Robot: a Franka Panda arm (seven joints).
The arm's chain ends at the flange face. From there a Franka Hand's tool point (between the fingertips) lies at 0.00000 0.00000 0.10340 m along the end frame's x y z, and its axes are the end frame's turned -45 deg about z.
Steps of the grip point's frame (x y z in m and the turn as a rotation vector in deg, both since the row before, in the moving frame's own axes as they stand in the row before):
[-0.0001, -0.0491, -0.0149, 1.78, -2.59, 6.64]
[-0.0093, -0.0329, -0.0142, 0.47, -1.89, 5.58]
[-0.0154, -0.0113, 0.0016, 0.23, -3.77, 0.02]
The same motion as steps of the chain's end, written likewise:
[-0.0292, -0.0354, -0.0147, -0.57, -3.09, 6.64]
[-0.0267, -0.0184, -0.0141, -1.00, -1.67, 5.58]
[-0.0138, -0.0016, 0.0018, -2.50, -2.83, 0.02]

